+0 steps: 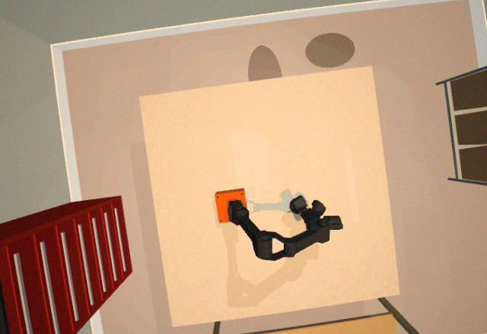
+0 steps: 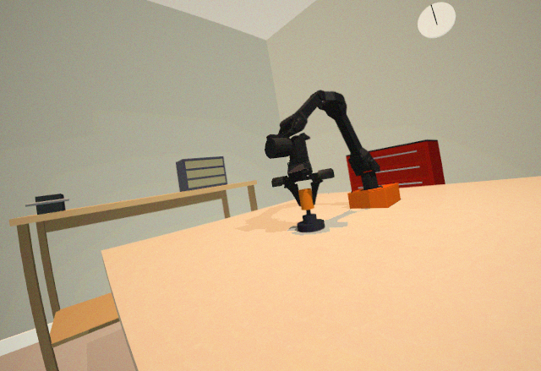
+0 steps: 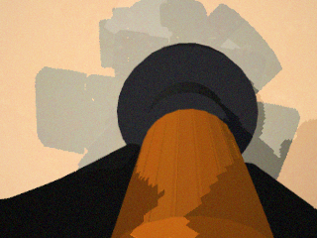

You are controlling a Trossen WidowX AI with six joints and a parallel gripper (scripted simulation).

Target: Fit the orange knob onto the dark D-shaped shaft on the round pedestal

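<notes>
The orange knob lies 2 cm above my gripper tip. From my gripper tip the other things lie so: dark round pedestal 4 cm below.
</notes>
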